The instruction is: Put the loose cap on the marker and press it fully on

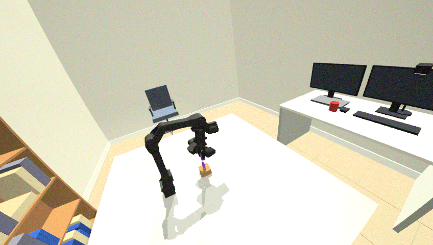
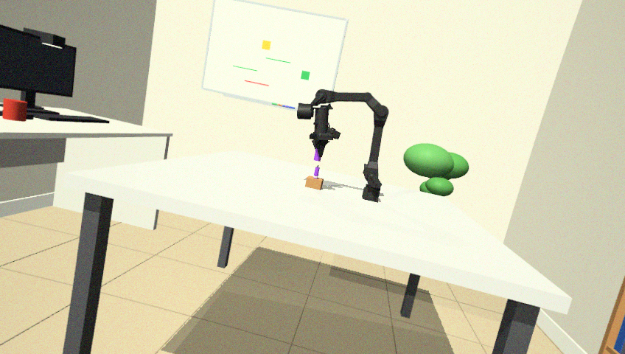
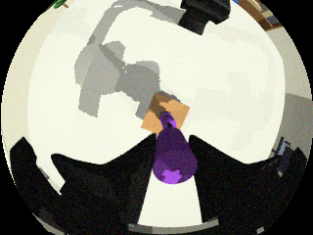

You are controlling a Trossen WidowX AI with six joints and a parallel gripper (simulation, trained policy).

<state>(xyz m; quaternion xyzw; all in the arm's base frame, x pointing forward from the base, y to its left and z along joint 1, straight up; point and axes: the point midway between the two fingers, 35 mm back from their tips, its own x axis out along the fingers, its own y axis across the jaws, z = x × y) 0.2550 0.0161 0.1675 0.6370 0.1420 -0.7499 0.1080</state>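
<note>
The purple marker lies 60 mm below my gripper tip. From my gripper tip the other things lie so: purple cap: 10 mm ahead, 10 mm above; then orange holder block: 110 mm below.
</note>
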